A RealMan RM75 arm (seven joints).
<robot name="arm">
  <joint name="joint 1" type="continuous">
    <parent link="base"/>
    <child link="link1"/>
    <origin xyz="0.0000 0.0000 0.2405" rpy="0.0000 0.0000 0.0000"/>
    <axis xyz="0 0 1"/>
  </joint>
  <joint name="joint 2" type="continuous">
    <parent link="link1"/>
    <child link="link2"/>
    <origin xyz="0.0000 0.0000 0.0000" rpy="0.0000 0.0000 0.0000"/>
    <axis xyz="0 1 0"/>
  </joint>
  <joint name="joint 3" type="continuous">
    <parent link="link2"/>
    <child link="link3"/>
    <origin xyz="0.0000 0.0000 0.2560" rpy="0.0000 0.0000 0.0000"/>
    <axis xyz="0 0 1"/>
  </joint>
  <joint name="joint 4" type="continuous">
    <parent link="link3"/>
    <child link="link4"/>
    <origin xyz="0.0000 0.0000 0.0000" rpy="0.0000 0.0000 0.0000"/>
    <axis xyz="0 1 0"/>
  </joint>
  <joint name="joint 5" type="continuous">
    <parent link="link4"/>
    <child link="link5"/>
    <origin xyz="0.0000 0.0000 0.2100" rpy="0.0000 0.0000 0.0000"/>
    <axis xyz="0 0 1"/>
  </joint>
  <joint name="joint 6" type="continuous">
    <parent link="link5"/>
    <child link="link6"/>
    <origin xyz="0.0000 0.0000 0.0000" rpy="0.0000 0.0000 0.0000"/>
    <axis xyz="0 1 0"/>
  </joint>
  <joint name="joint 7" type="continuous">
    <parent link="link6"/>
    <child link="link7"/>
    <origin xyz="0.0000 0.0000 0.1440" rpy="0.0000 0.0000 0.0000"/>
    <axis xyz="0 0 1"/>
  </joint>
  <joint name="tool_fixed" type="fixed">
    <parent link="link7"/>
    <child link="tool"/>
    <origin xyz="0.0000 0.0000 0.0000" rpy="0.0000 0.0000 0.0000"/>
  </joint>
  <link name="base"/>
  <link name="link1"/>
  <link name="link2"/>
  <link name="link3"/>
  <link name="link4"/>
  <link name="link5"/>
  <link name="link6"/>
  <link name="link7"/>
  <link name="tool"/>
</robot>
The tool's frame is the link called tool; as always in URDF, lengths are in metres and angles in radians. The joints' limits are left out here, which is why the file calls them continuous.
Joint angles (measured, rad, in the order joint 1, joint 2, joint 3, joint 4, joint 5, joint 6, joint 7), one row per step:
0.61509 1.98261 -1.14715 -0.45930 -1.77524 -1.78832 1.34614
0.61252 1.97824 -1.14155 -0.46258 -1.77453 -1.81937 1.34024
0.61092 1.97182 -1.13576 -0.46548 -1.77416 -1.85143 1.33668
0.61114 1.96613 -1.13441 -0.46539 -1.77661 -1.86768 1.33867
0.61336 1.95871 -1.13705 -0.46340 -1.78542 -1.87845 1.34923
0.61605 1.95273 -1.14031 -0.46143 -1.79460 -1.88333 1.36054
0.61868 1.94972 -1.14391 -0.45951 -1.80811 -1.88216 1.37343
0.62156 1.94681 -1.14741 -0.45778 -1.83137 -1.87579 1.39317
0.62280 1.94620 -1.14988 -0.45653 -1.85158 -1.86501 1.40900
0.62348 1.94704 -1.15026 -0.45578 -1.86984 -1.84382 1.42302
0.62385 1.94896 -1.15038 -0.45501 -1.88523 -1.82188 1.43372
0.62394 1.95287 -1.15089 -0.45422 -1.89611 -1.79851 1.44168
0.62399 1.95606 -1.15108 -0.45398 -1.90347 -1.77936 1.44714
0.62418 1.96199 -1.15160 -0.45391 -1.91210 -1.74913 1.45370
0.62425 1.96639 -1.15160 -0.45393 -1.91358 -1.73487 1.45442
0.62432 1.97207 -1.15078 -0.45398 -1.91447 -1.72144 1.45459
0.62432 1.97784 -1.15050 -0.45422 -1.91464 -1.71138 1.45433
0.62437 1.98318 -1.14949 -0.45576 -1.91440 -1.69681 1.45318
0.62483 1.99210 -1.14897 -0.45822 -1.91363 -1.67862 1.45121
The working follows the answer.
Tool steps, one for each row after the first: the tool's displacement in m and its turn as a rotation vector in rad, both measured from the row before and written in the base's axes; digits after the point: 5 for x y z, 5 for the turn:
-0.00065 -0.00258 0.00416 -0.01241 0.01711 0.01331
-0.00043 -0.00224 0.00497 -0.01333 0.01540 0.01241
0.00050 -0.00109 0.00298 -0.01063 0.00217 0.00392
0.00155 -0.00082 0.00244 -0.01693 -0.01128 -0.00222
0.00149 -0.00031 0.00154 -0.01407 -0.01416 -0.00418
0.00171 -0.00038 -0.00006 -0.01399 -0.01929 -0.00671
0.00298 -0.00039 -0.00072 -0.01742 -0.03204 -0.01218
0.00284 -0.00021 -0.00149 -0.01038 -0.02854 -0.01210
0.00300 0.00107 -0.00229 0.00127 -0.02959 -0.01417
0.00263 0.00116 -0.00253 0.00457 -0.02560 -0.01209
0.00192 0.00124 -0.00316 0.00781 -0.02035 -0.01064
0.00138 0.00120 -0.00245 0.00807 -0.01499 -0.00766
0.00161 0.00202 -0.00402 0.01459 -0.02001 -0.01010
0.00010 0.00092 -0.00236 0.00829 -0.00530 -0.00307
-0.00033 0.00075 -0.00269 0.00795 -0.00279 -0.00281
-0.00064 0.00033 -0.00256 0.00530 -0.00058 -0.00162
-0.00049 0.00124 -0.00241 0.01101 -0.00255 -0.00095
-0.00134 0.00131 -0.00381 0.01257 -0.00133 0.00028

Tool pose at each row, in the base's axes (x y z in m, rotation vector in rad; rounded; the steps above come from the unrounded poses):
0.22638 0.28921 -0.02600 2.78123 -0.42353 -0.68573
0.22572 0.28663 -0.02184 2.76202 -0.40418 -0.70097
0.22530 0.28439 -0.01688 2.74256 -0.38679 -0.71353
0.22579 0.28330 -0.01389 2.73162 -0.38354 -0.71138
0.22735 0.28247 -0.01145 2.72084 -0.39340 -0.69045
0.22884 0.28216 -0.00991 2.71384 -0.40586 -0.66737
0.23054 0.28178 -0.00997 2.70881 -0.42292 -0.63823
0.23352 0.28139 -0.01069 2.70519 -0.45121 -0.59239
0.23636 0.28117 -0.01218 2.70600 -0.47702 -0.55382
0.23936 0.28225 -0.01447 2.71747 -0.50411 -0.51869
0.24199 0.28340 -0.01700 2.73024 -0.52690 -0.48934
0.24390 0.28464 -0.02016 2.74394 -0.54606 -0.46769
0.24528 0.28584 -0.02260 2.75610 -0.55977 -0.45247
0.24689 0.28786 -0.02662 2.77578 -0.57771 -0.43343
0.24699 0.28878 -0.02899 2.78510 -0.58277 -0.43022
0.24666 0.28953 -0.03168 2.79319 -0.58694 -0.43024
0.24602 0.28987 -0.03424 2.79815 -0.58907 -0.43196
0.24553 0.29110 -0.03666 2.80938 -0.59037 -0.43318
0.24419 0.29241 -0.04047 2.82184 -0.58957 -0.43650

